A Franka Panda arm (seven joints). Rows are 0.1 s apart.
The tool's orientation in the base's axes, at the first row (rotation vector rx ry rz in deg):
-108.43, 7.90, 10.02
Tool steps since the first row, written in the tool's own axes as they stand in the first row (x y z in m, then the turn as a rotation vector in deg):
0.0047, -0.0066, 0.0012, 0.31, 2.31, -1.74
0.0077, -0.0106, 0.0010, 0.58, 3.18, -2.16
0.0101, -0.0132, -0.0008, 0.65, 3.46, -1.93
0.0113, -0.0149, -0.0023, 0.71, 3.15, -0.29
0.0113, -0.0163, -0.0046, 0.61, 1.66, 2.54
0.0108, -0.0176, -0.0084, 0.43, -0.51, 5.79
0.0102, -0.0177, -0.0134, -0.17, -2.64, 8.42
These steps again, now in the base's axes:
0.0058, 0.0032, 0.0049, -0.02, -2.39, -1.65
0.0094, 0.0043, 0.0081, 0.10, -3.07, -2.38
0.0124, 0.0034, 0.0106, 0.11, -2.95, -2.73
0.0139, 0.0025, 0.0124, 0.14, -1.29, -2.97
0.0143, 0.0008, 0.0145, 0.16, 1.87, -2.46
0.0143, -0.0024, 0.0170, 0.21, 5.64, -1.44
0.0139, -0.0071, 0.0188, -0.13, 8.82, -0.19

